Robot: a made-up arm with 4 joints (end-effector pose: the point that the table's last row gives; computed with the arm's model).
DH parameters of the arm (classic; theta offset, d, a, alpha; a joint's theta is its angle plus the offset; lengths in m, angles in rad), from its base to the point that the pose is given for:
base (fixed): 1.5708 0.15 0 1.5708
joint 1: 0 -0.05 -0.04 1.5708
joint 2: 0.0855 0 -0.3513 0
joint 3: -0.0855 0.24 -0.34 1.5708
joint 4: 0 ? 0.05 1.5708
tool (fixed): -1.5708 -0.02 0 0
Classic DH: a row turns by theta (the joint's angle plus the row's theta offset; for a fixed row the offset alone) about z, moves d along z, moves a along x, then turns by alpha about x.
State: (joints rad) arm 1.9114 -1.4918 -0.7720 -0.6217
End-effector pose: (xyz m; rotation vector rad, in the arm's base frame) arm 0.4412 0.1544 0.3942 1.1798 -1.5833 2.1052
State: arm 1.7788 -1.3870 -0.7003 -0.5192
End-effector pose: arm 0.4786 0.2043 0.3080 1.2789 -1.4184 1.9462
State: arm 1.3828 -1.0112 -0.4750 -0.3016
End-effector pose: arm 0.5261 0.2108 -0.0488 1.3344 -0.8457 1.4089
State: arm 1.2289 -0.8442 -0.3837 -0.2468
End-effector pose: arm 0.5020 0.1396 -0.1951 1.2722 -0.6285 1.1754
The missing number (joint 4, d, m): -0.12
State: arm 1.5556 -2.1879 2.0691 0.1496
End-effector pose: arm 0.4068 0.2651 0.0068 1.4042 -0.0972 0.0850
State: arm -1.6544 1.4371 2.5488 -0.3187
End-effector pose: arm -0.2666 -0.2611 -0.0518 -0.6664 1.9982 1.3213
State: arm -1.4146 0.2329 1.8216 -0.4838
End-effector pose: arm -0.4694 -0.2855 0.4560 -0.5707 -1.7110 -1.2256
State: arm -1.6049 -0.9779 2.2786 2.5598
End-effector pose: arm -0.1230 -0.2342 0.6392 1.7642 -0.7072 1.3670
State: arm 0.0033 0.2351 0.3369 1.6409
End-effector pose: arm -0.2566 -0.7430 -0.1409 -1.5884 0.4685 -0.4353
